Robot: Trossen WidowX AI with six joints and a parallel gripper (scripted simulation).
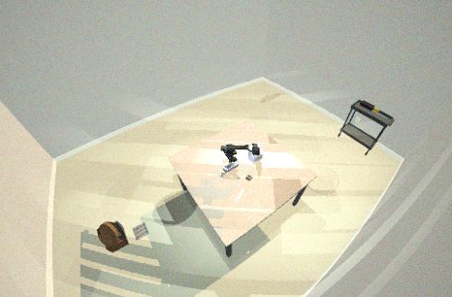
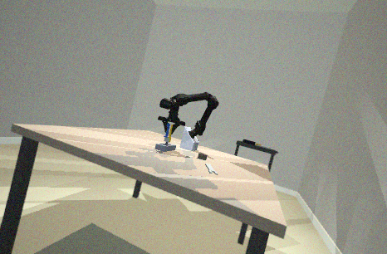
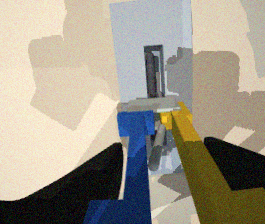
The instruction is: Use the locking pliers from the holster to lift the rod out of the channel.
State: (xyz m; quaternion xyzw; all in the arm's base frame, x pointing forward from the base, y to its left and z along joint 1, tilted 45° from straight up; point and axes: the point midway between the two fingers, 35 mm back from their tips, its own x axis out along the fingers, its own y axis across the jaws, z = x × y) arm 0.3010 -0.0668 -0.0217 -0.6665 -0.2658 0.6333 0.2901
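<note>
Right now my gripper tip is 9 cm above the rod. Also, from my gripper tip: grey link bar (right at my gripper tip); channel block (9 cm below); yellow handle (1 cm to the left, 1 cm above).
</note>
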